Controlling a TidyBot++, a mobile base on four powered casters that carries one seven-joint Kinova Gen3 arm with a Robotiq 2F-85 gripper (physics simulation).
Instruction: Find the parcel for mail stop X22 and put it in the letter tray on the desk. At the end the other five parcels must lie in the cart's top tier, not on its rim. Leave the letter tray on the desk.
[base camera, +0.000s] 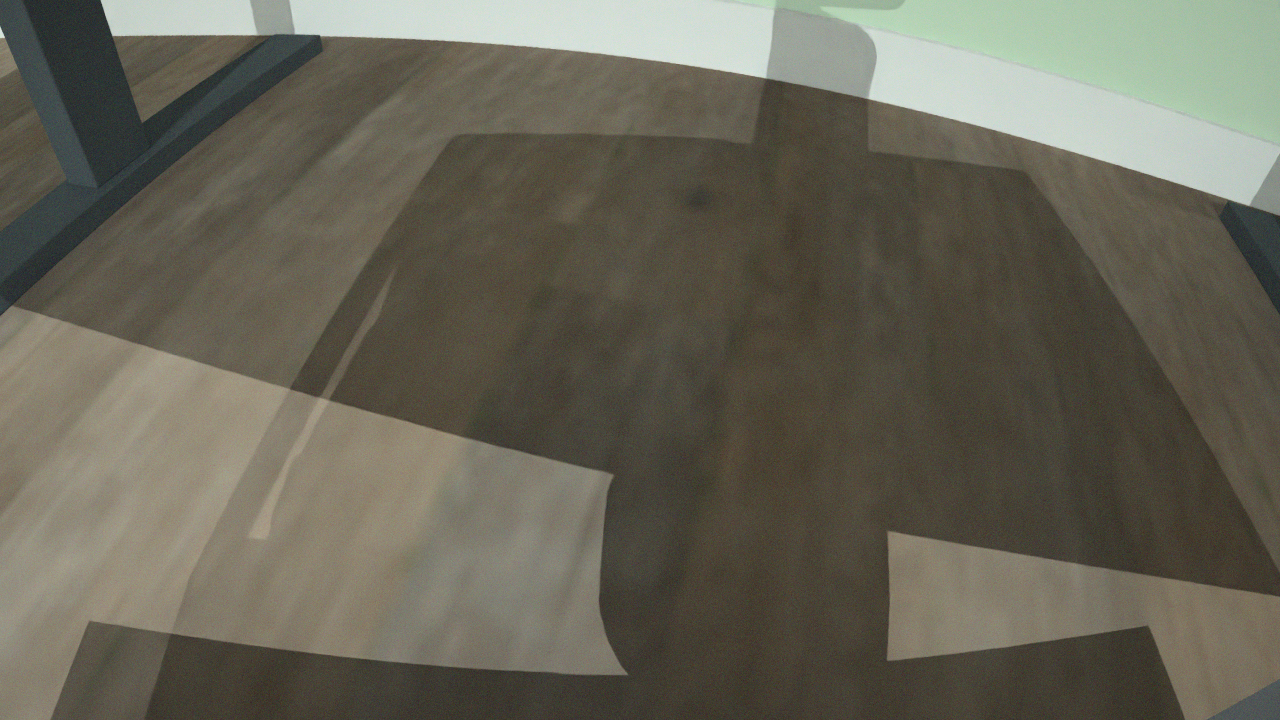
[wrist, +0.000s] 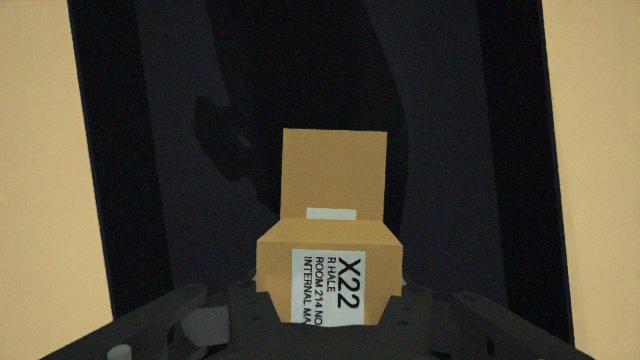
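Places are measured from the arm's base along level axes (x right, y down, z ahead), in centimetres.
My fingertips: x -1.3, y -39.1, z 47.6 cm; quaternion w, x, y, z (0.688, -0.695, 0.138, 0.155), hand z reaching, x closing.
Behind a point stands the place of what it marks.
The cardboard parcel (wrist: 270, 265) @[z 50.6, x -2.1, y -44.8 cm] with a white label reading X22, R HALE, ROOM 214 is at the lower middle of the wrist view. My gripper (wrist: 328, 278) @[z 47.6, x -1.3, y -39.0 cm] is shut on it, with a finger on each side. The parcel is over the dark letter tray (wrist: 517, 200) @[z 46.4, x 11.2, y -35.1 cm], whose long side walls run up the left and right of the wrist view. How high the parcel is above the tray floor is hard to tell. The other five parcels and the cart do not show in either view.
The pale tan desk top (wrist: 40, 175) @[z 61.4, x -20.4, y -32.3 cm] shows on both sides of the tray. In the base view, a dark desk leg and foot (base camera: 179, 152) @[z 74.0, x -46.0, y 39.0 cm] stand at the left, part of another foot (base camera: 1257, 241) at the right, and a green wall with white skirting (base camera: 581, 26) @[z 98.2, x -3.5, y 36.2 cm] behind.
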